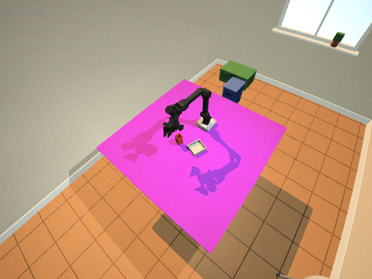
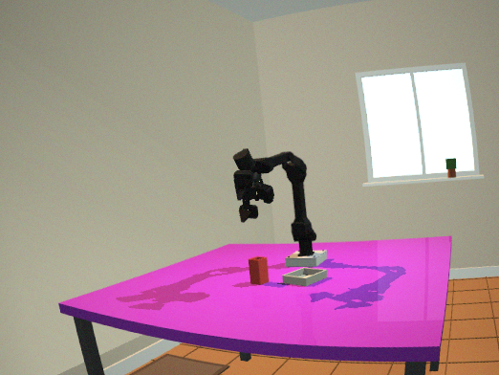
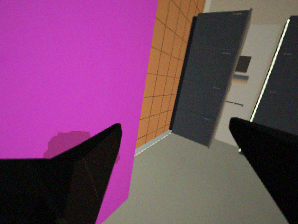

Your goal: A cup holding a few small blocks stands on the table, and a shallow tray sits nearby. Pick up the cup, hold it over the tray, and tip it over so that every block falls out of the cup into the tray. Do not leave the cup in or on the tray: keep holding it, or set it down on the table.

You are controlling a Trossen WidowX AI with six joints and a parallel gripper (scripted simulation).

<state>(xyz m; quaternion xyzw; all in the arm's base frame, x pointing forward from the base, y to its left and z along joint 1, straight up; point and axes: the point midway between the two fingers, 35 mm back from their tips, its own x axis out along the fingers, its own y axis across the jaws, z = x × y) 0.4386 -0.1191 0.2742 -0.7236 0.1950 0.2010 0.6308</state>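
Right now the red block is 25 cm below my gripper tip, 17 cm behind it and 1 cm to the right of it. Round my gripper tip: blue block (28 cm below, 17 cm behind, 1 cm to the right); then red square cup (27 cm below, 17 cm behind, 1 cm to the right).
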